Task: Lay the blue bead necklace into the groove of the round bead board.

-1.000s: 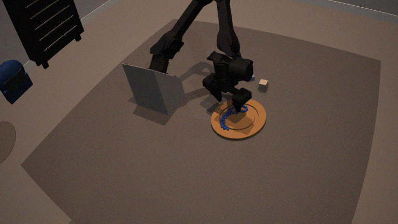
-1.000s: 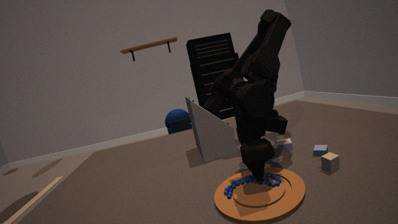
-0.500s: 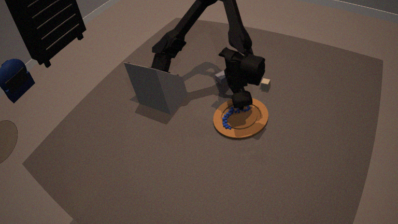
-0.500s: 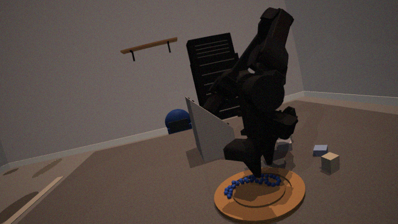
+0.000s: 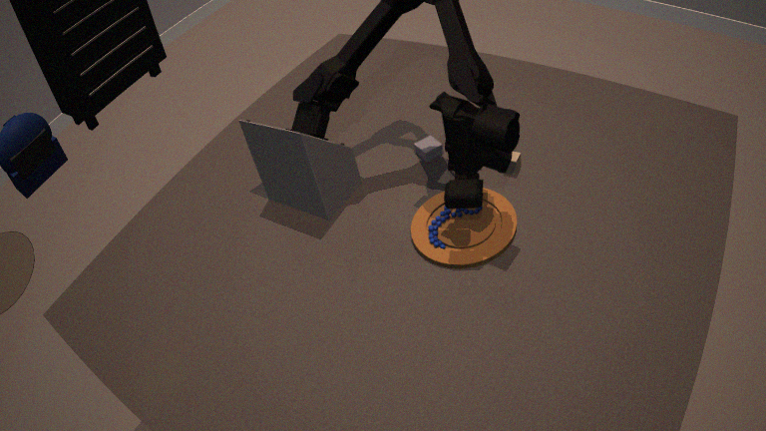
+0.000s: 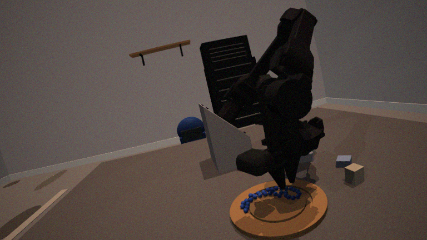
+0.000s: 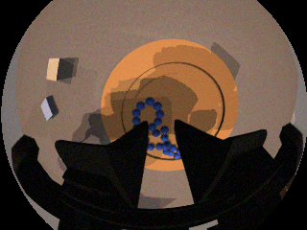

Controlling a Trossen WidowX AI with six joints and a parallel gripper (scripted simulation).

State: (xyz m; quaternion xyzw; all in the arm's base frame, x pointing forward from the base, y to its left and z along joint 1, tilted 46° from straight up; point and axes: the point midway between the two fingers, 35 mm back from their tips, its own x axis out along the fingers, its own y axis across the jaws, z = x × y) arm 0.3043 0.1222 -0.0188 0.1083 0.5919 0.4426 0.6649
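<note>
Now: gripper tip 160 mm to the right of the tan cube and 30 mm above it. From my gripper tip the other things lie so: white block 190 mm behind, 130 mm to the left, 30 mm below; pale blue block 80 mm behind, 190 mm to the left, 40 mm below.
</note>
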